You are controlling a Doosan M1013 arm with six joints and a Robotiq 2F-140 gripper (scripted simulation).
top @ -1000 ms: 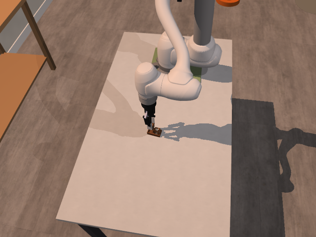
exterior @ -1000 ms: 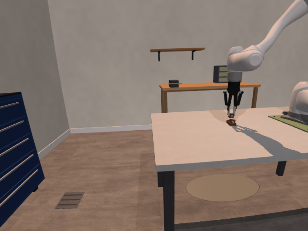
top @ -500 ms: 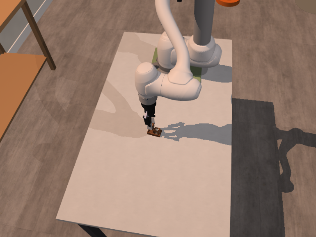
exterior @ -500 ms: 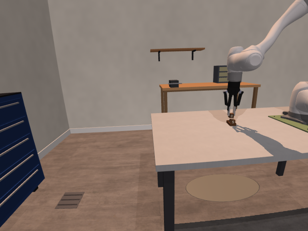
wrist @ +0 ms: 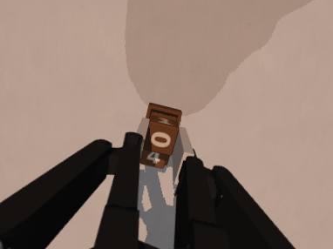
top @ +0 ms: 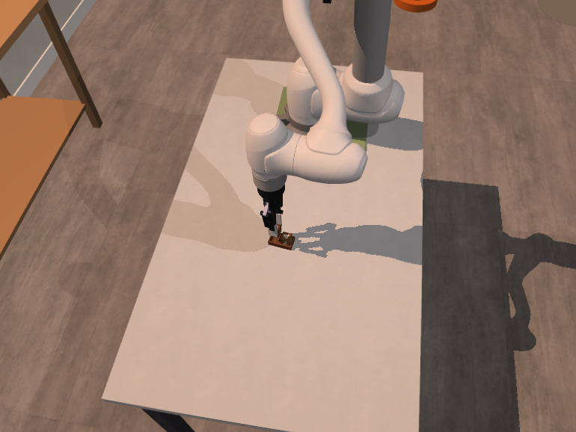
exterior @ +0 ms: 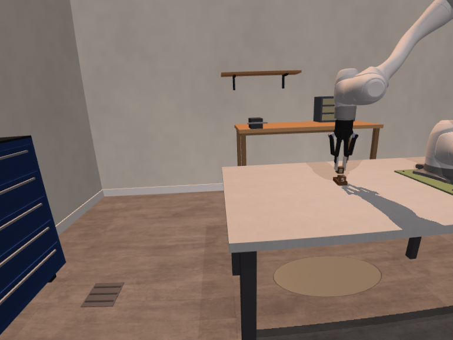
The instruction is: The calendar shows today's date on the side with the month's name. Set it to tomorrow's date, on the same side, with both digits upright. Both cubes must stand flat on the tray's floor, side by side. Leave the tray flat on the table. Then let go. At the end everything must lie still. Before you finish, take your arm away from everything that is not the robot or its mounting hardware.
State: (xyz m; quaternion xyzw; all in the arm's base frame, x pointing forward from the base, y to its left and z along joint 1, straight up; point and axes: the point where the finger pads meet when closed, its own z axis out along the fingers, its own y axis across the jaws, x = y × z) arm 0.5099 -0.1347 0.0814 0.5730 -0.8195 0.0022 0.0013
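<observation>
The brown digit cube lies 30 mm below my hand. Round my hand: tray 10 mm ahead, 20 mm to the left, 80 mm below.
</observation>
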